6 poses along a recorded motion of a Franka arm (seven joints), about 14 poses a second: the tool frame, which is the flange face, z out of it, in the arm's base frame.
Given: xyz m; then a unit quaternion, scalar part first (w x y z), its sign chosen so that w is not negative.
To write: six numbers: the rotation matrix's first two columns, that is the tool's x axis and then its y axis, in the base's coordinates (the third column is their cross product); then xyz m. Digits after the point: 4 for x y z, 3 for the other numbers.
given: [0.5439 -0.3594 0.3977 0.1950 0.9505 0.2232 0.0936]
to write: [0.883 0.461 0.091 0.388 -0.824 0.412 0.5439 -0.3594 0.3977]
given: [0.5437 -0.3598 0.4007 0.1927 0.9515 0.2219 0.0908]
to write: [0.885 0.457 0.087 0.387 -0.827 0.407 0.5437 -0.3598 0.4007]
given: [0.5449 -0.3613 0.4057 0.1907 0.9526 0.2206 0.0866]
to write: [0.888 0.453 0.081 0.387 -0.830 0.402 0.5449 -0.3613 0.4057]
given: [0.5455 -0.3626 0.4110 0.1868 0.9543 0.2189 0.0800]
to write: [0.891 0.448 0.071 0.388 -0.834 0.392 0.5455 -0.3626 0.4110]
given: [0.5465 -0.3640 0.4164 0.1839 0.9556 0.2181 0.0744]
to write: [0.894 0.444 0.062 0.389 -0.837 0.384 0.5465 -0.3640 0.4164]
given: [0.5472 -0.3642 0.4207 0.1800 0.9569 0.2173 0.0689]
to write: [0.896 0.441 0.054 0.391 -0.841 0.374 0.5472 -0.3642 0.4207]
